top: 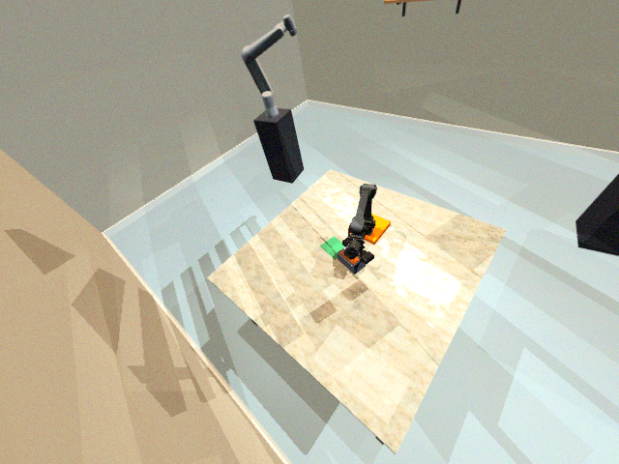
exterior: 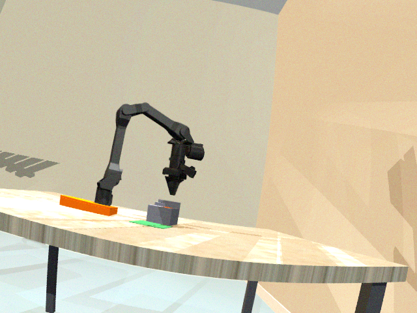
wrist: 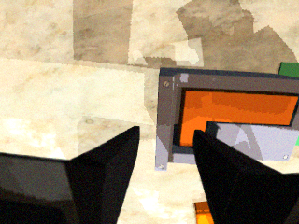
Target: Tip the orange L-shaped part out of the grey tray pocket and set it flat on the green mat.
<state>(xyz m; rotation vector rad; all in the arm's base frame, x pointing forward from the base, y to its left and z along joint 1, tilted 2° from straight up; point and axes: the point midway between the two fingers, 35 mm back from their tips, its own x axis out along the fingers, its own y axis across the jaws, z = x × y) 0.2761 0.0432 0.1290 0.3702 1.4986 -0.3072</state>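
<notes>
Now: gripper tip 70 mm above the orange L-shaped part, 50 mm to the left of it and 30 mm past it. From my gripper tip the other things lie so: green mat (200 mm to the right, 130 mm below, 100 mm behind).
</notes>
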